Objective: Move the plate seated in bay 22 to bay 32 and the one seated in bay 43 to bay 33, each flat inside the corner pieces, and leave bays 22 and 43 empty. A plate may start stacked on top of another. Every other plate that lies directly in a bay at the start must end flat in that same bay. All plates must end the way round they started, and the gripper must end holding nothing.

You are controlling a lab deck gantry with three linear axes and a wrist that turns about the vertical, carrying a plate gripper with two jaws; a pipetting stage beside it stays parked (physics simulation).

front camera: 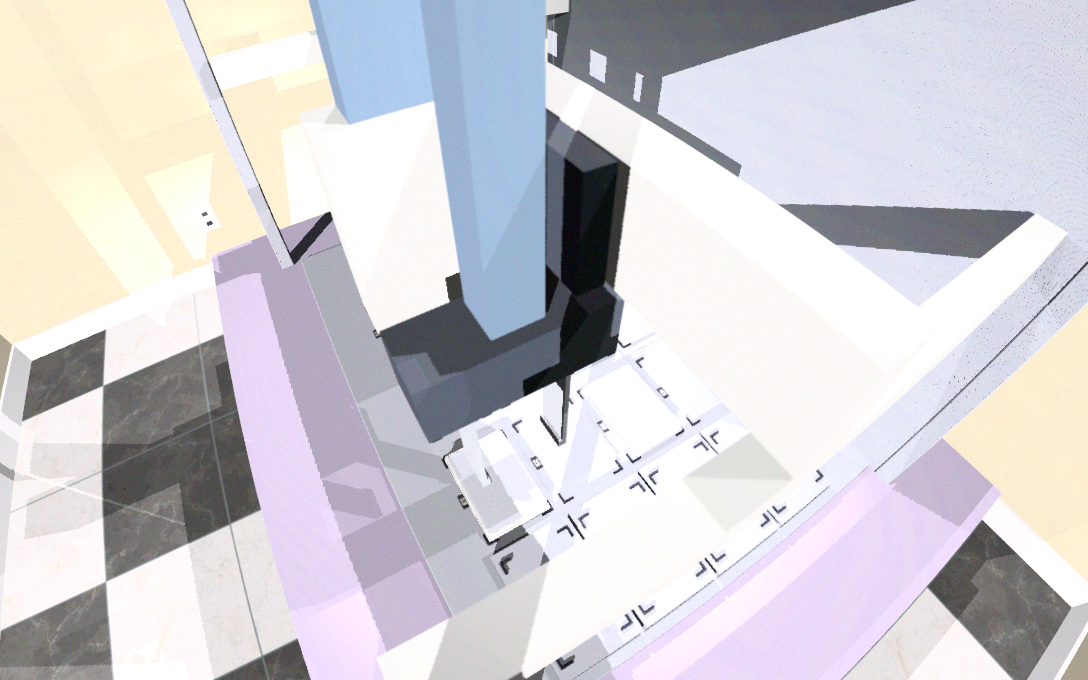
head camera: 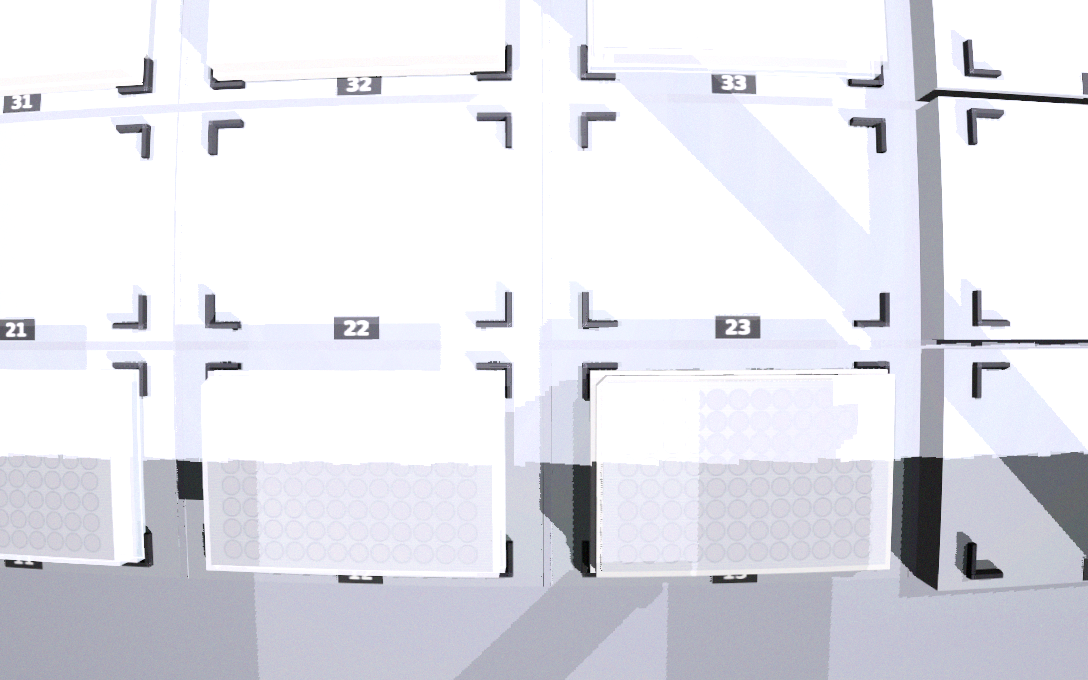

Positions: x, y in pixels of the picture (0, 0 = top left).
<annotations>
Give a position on a bay 21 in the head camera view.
94, 222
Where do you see a white plate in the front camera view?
At 637, 418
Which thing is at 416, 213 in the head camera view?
A bay 22.
</annotations>
